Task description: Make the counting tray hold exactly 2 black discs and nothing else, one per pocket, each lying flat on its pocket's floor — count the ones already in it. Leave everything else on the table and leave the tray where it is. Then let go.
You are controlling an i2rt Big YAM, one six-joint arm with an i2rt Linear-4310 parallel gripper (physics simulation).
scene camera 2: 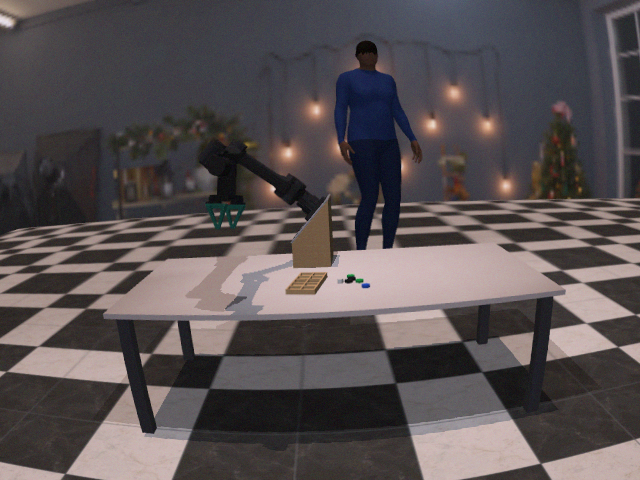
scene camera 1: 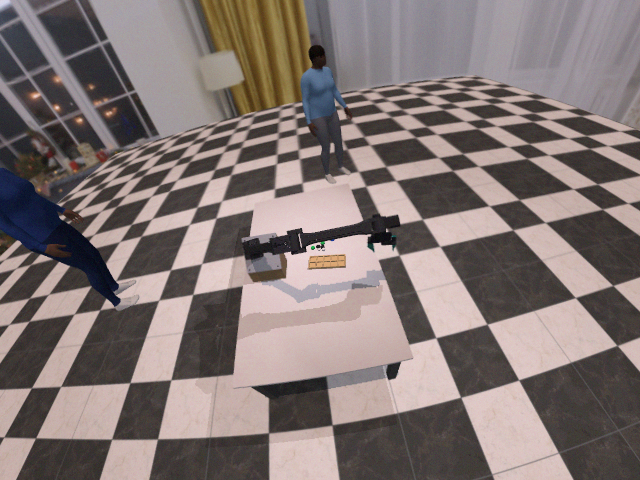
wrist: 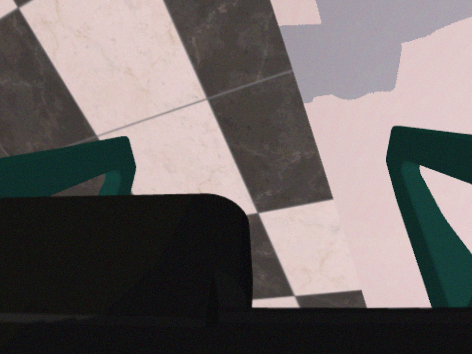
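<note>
The tan counting tray [scene camera 1: 327,267] [scene camera 2: 300,292] lies on the table in front of the arm's base. I make out no disc in its pockets, though they are small in both scene views. Black discs [scene camera 1: 318,246] [scene camera 2: 348,281] lie beside the tray in a small cluster; their exact number is too small to tell. My gripper [scene camera 1: 383,250] [scene camera 2: 225,227] [wrist: 256,147] is open and empty, high up near the table's far edge from the base, well away from tray and discs. In the wrist view neither tray nor discs show.
Green discs [scene camera 1: 312,248] [scene camera 2: 359,280], a blue disc [scene camera 1: 332,239] [scene camera 2: 365,285] and a small whitish piece [scene camera 2: 340,281] lie around the black ones. The arm's wedge-shaped base [scene camera 1: 268,271] [scene camera 2: 312,248] stands on the table [scene camera 1: 320,346] [scene camera 2: 444,279]. Two people stand beyond the table.
</note>
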